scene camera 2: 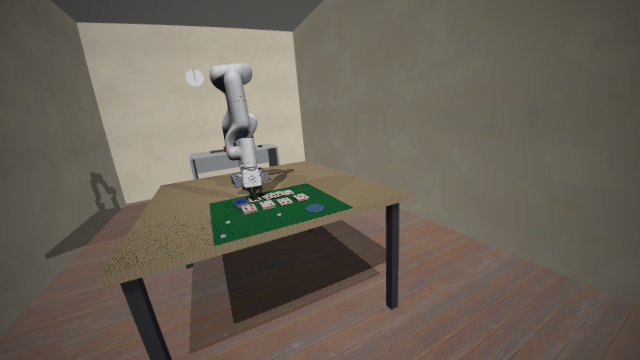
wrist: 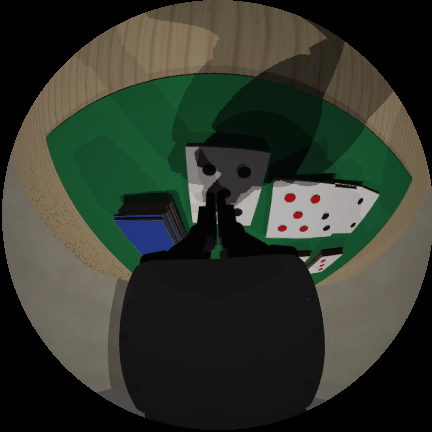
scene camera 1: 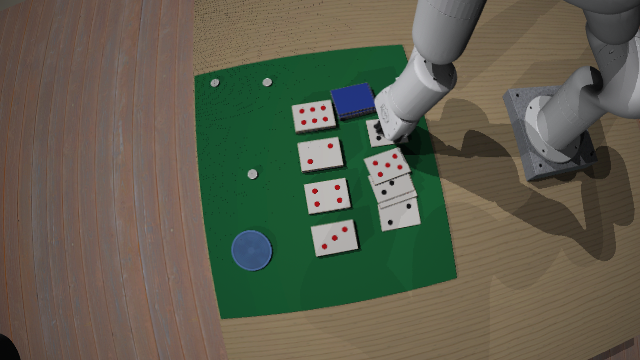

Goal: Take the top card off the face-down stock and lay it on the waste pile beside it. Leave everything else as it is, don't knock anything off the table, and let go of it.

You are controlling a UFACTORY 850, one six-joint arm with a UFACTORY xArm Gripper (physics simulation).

same spot on green mat: (scene camera 1: 241,124) = (scene camera 2: 253,222)
